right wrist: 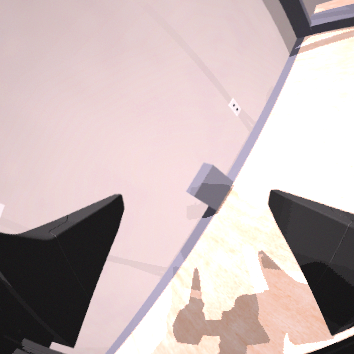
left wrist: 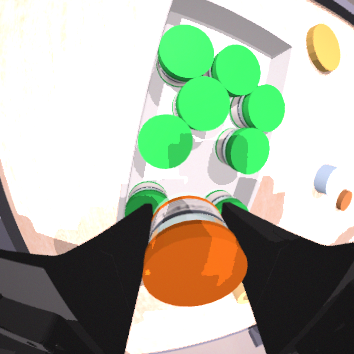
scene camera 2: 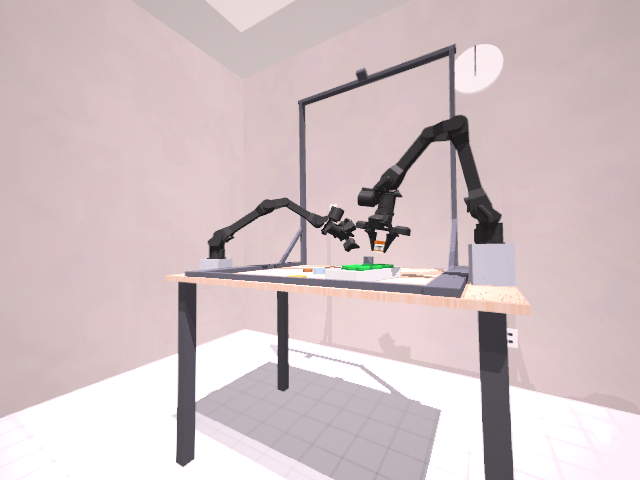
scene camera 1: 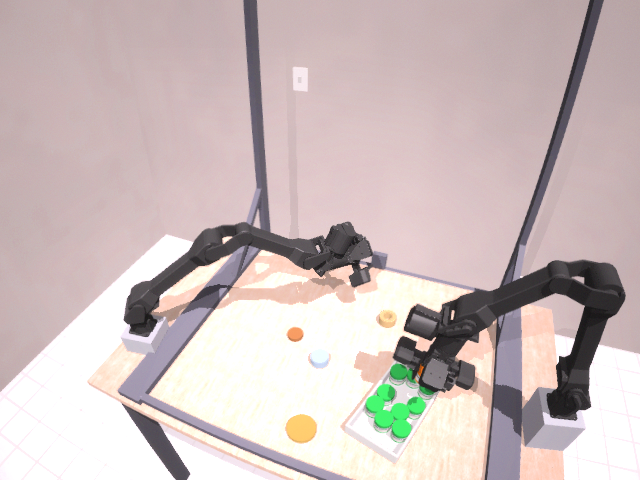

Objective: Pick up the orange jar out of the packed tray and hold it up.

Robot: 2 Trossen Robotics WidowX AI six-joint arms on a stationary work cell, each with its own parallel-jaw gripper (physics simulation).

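Places are measured from the left arm's base along level axes (x ahead, y left, z up), in millimetres.
Pixels of known places: left gripper, fingertip midpoint: [left wrist: 187, 209] [scene camera 2: 378, 252]; right gripper, fingertip midpoint: [right wrist: 196, 199] [scene camera 2: 356, 241]; left arm's base at its link origin: [scene camera 2: 489, 243] [scene camera 1: 561, 406]; right arm's base at its link origin: [scene camera 2: 216, 258] [scene camera 1: 143, 326].
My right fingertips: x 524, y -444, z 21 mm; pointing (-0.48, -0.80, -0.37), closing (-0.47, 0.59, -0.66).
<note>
Ahead of a thing's pixels: the offset from my right fingertips to its top centre.
The orange jar @[196 mm back, 399 mm left, 3 mm down] [scene camera 1: 419, 373] [scene camera 2: 379, 245] [left wrist: 195, 265] is between the fingers of my left gripper [scene camera 2: 380, 250] [left wrist: 187, 209]. My left gripper is shut on it and holds it above the tray, with clear air below it in scene camera 2. The white tray @[147 mm back, 442 mm left, 101 mm down] [scene camera 1: 368, 443] [scene camera 2: 356, 276] [left wrist: 230, 27] stands on the table and holds several green-lidded jars @[162 mm back, 512 mm left, 92 mm down] [scene camera 1: 401, 428] [left wrist: 186, 51]. In scene camera 1 my left gripper hides part of the orange jar and of the tray's far end. My right gripper [right wrist: 196, 199] is open and empty, above the table's far side.
An amber disc @[67 mm ahead, 543 mm left, 125 mm down] [scene camera 1: 301, 428] [left wrist: 325, 48], a pale blue round piece @[71 mm ahead, 334 mm left, 113 mm down] [scene camera 1: 319, 358] [left wrist: 326, 179] and a small red-orange disc @[159 mm ahead, 263 mm left, 125 mm down] [scene camera 1: 295, 333] [left wrist: 344, 199] lie left of the tray in scene camera 1. A tan ring @[93 mm back, 149 mm left, 112 mm down] [scene camera 1: 382, 321] lies behind it. A dark frame [scene camera 1: 206, 427] borders the table.
</note>
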